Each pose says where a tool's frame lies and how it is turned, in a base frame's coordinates. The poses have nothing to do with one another.
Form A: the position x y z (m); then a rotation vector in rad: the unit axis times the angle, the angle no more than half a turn.
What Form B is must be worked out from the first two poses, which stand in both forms.
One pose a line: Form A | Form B
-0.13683 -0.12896 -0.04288 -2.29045 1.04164 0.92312 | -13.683 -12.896 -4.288 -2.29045 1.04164 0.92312
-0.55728 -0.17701 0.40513 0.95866 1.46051 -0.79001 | -55.728 -17.701 40.513 0.95866 1.46051 -0.79001
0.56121 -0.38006 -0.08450 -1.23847 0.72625 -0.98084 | 56.121 -38.006 -8.450 -1.23847 0.72625 -0.98084
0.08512 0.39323 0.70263 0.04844 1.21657 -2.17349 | 8.512 39.323 70.263 0.04844 1.21657 -2.17349
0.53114 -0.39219 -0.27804 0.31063 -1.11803 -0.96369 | 53.114 -39.219 -27.804 0.31063 -1.11803 -0.96369
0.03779 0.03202 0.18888 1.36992 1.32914 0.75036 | 3.779 3.202 18.888 1.36992 1.32914 0.75036
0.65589 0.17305 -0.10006 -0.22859 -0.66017 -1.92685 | 65.589 17.305 -10.006 -0.22859 -0.66017 -1.92685
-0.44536 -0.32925 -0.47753 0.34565 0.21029 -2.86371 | -44.536 -32.925 -47.753 0.34565 0.21029 -2.86371
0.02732 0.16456 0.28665 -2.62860 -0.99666 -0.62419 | 2.732 16.456 28.665 -2.62860 -0.99666 -0.62419
